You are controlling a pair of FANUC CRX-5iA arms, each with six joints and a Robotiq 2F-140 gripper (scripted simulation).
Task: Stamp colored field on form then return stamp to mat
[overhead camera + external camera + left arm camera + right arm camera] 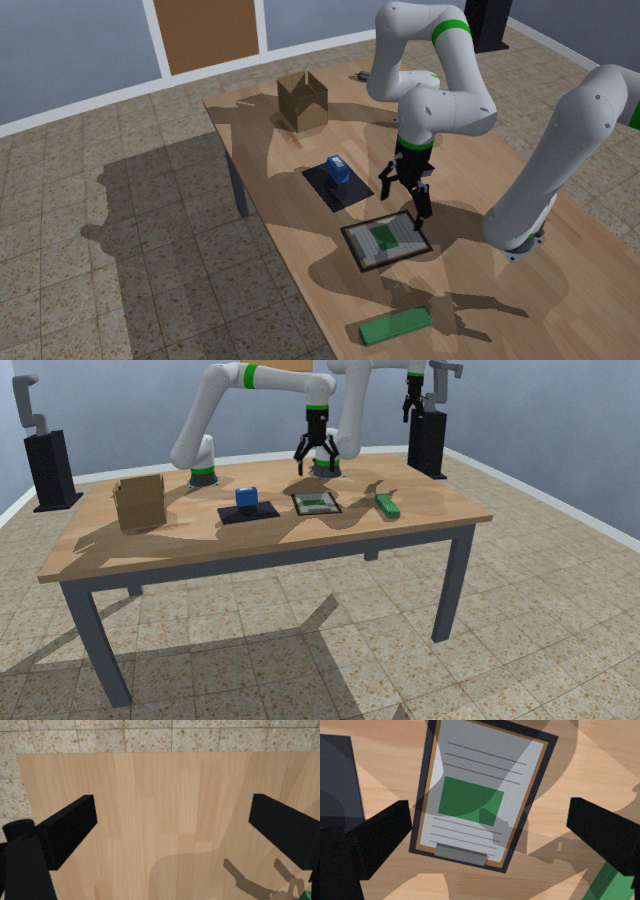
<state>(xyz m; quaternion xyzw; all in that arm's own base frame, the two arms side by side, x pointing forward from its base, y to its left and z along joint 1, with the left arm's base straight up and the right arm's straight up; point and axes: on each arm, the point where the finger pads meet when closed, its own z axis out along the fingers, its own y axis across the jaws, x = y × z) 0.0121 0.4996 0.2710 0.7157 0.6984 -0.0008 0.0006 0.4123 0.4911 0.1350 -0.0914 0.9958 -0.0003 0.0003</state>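
Observation:
The blue stamp is 300 mm to the right of my right hand, 80 mm below it and 80 mm ahead of it. From my right hand the other things lie so: dark mat (300 mm to the right, 130 mm below, 80 mm ahead); then green case (280 mm to the left, 140 mm ahead, 120 mm below).

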